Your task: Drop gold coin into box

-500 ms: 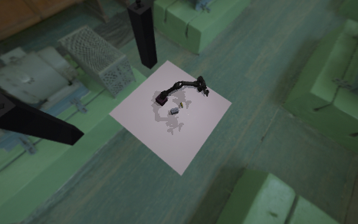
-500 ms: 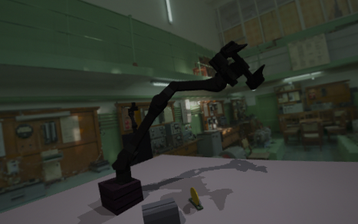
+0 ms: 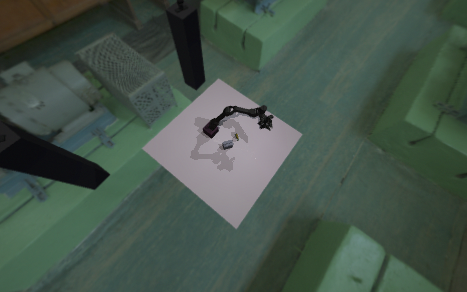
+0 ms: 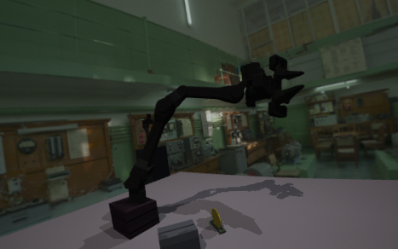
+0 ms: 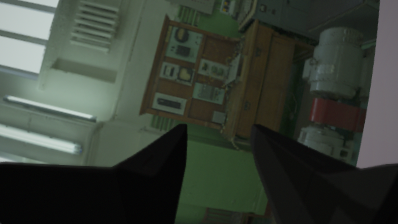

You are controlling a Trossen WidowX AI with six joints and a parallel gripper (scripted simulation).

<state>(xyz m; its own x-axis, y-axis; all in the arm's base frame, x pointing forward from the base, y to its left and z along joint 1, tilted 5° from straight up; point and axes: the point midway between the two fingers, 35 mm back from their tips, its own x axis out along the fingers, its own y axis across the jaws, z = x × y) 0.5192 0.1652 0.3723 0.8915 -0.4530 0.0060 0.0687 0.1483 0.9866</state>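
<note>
My gripper tip is now 39 cm above the gold coin, 30 cm past it and 7 cm to the left of it.
</note>
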